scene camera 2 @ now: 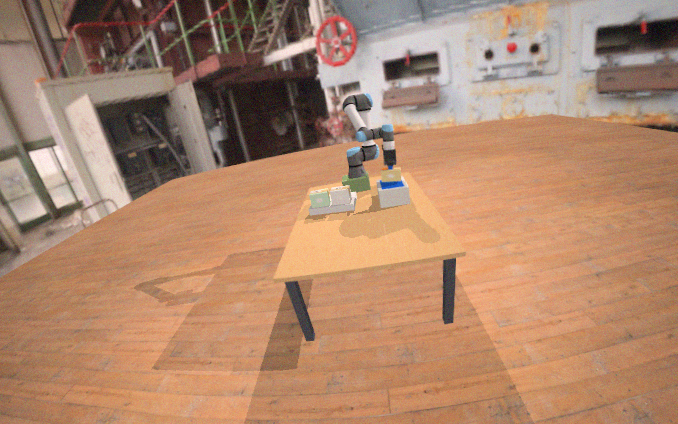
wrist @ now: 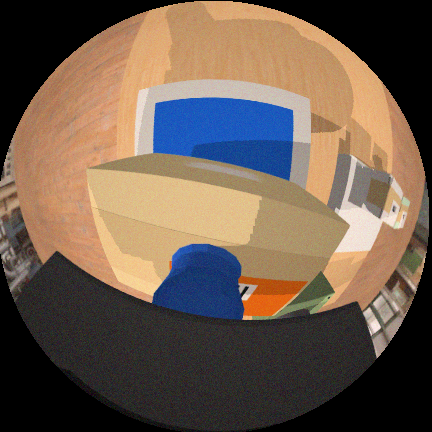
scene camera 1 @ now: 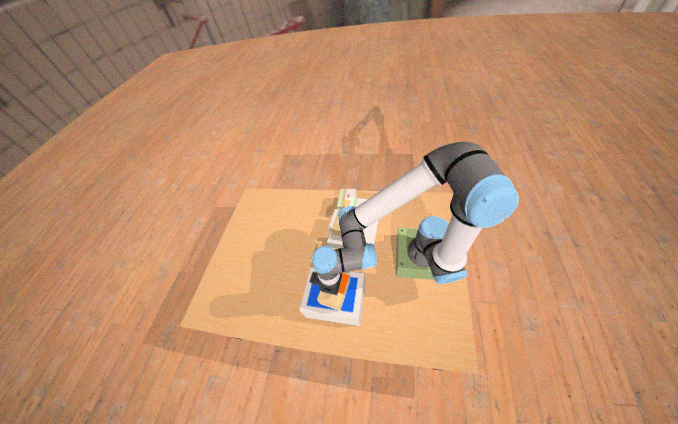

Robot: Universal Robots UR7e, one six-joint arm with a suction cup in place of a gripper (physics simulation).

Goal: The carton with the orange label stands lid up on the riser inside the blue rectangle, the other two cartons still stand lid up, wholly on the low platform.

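Note:
The carton with the orange label hangs on my suction cup, which sits on its lid beside the orange label. The carton is lid up over the blue rectangle on the riser. I cannot tell whether its underside touches the riser. A green-sided carton and a white-sided carton stand lid up on the low platform. The arm partly hides them in scene camera 1.
The arm's green base block stands on the wooden table. The low platform stands to one side of the riser, with a stretch of table between them. The forearm passes over the table near the low platform.

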